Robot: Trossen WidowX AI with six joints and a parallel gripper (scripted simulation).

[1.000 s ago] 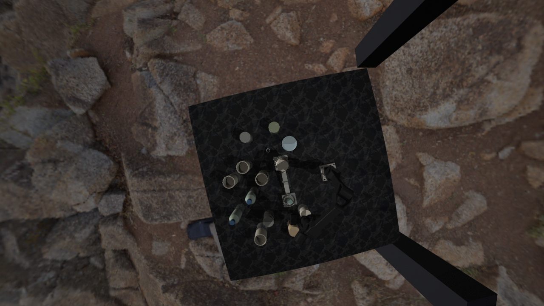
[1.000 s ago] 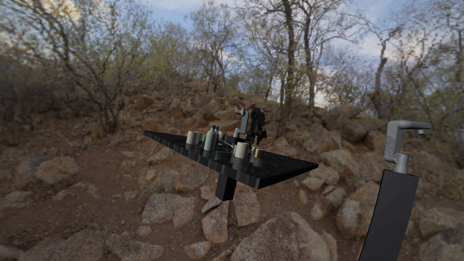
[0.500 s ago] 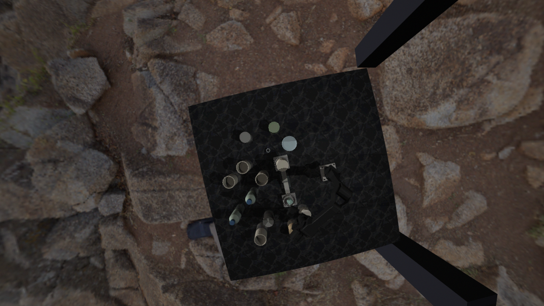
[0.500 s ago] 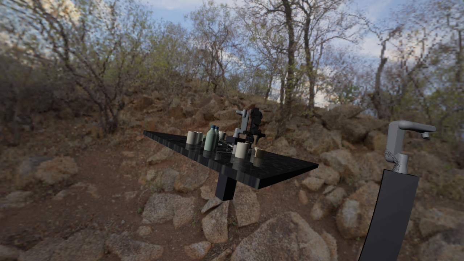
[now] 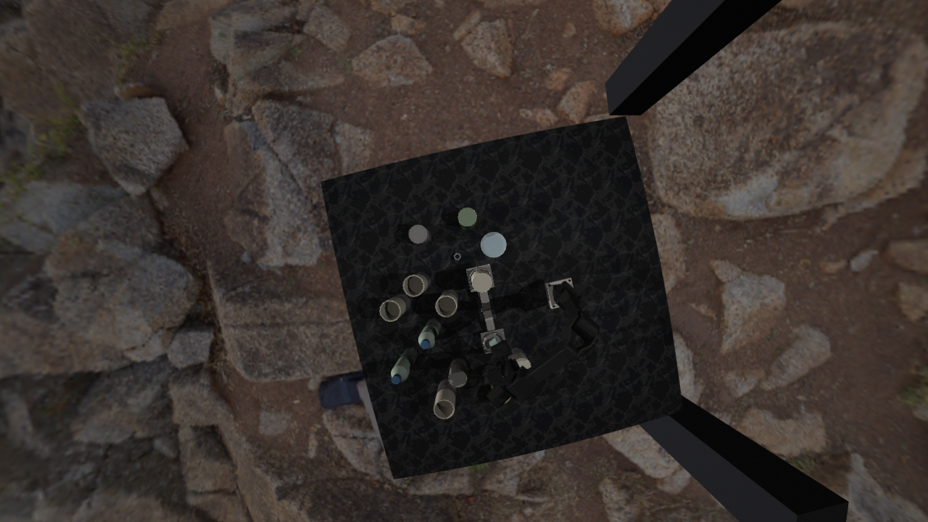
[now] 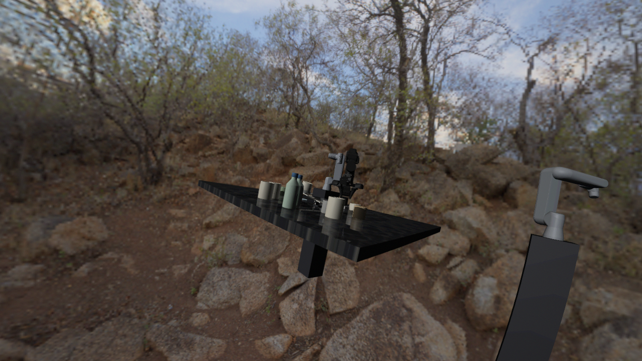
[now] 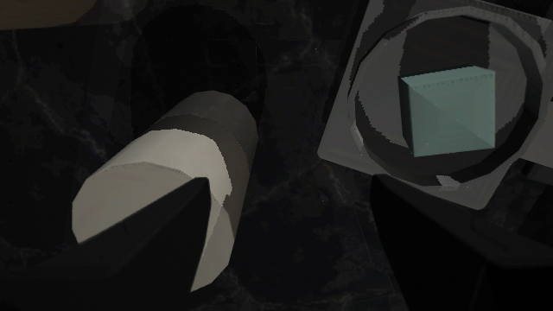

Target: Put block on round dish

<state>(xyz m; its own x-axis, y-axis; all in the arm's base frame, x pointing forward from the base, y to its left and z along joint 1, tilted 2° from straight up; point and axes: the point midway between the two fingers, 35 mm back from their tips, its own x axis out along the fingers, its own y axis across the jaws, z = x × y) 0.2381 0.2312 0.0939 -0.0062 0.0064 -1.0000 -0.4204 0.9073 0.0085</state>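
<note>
Now: the pale green block 5 cm to the right of my gripper tip, 5 cm below it and 4 cm ahead of it. The rest, counted from my gripper tip: balance beam: 19 cm to the right, 6 cm ahead, 5 cm below; ring: 40 cm to the right, 16 cm ahead, 8 cm below; cream cup: 32 cm to the right, 8 cm ahead, 3 cm above.
</note>
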